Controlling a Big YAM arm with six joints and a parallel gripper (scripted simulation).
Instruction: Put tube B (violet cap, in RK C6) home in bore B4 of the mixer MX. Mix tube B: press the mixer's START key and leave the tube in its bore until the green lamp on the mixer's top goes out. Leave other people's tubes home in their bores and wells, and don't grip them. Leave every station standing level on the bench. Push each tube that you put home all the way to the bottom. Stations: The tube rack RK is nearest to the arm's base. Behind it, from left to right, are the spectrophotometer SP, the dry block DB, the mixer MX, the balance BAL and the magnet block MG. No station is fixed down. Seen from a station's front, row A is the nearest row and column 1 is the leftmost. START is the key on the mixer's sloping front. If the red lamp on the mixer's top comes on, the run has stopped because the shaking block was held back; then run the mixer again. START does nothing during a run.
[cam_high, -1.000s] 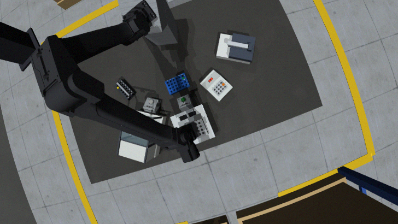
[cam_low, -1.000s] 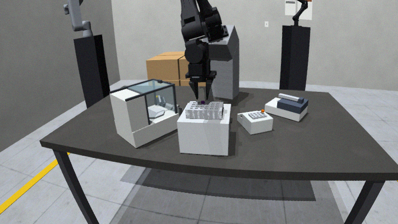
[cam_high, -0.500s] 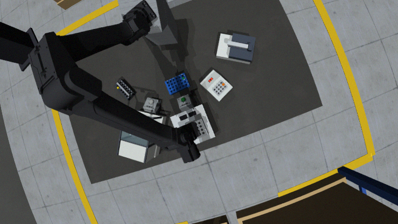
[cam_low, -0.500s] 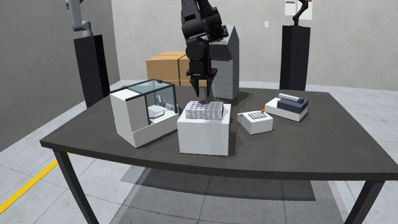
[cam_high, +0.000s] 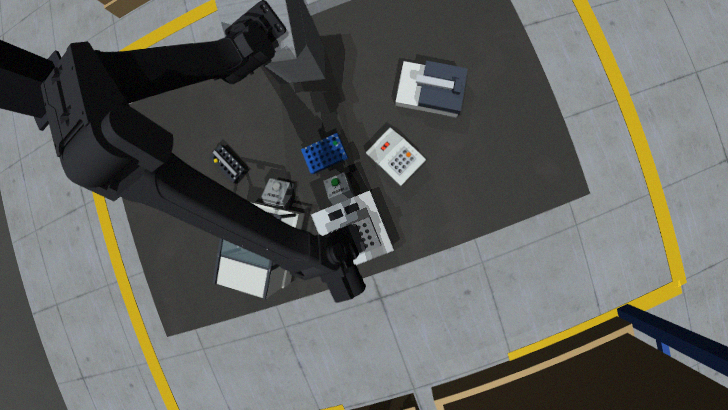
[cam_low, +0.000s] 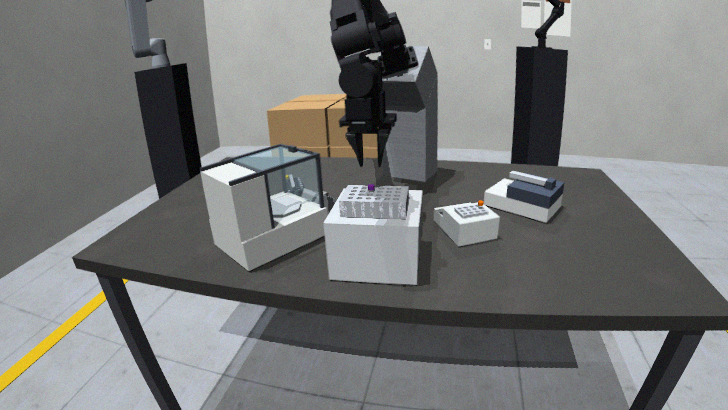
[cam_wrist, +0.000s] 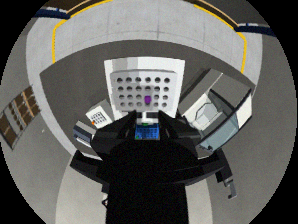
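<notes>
My gripper is now 160 mm past the green start key, 160 mm above it and 50 mm to the right of it. The rest, counted from my hand: dry block DB: 240 mm to the left, 200 mm below, 120 mm behind; orange-capped tube: 270 mm to the left, 170 mm below, 90 mm behind; blue tube rack RK: 260 mm behind, 210 mm below, 70 mm to the left.
</notes>
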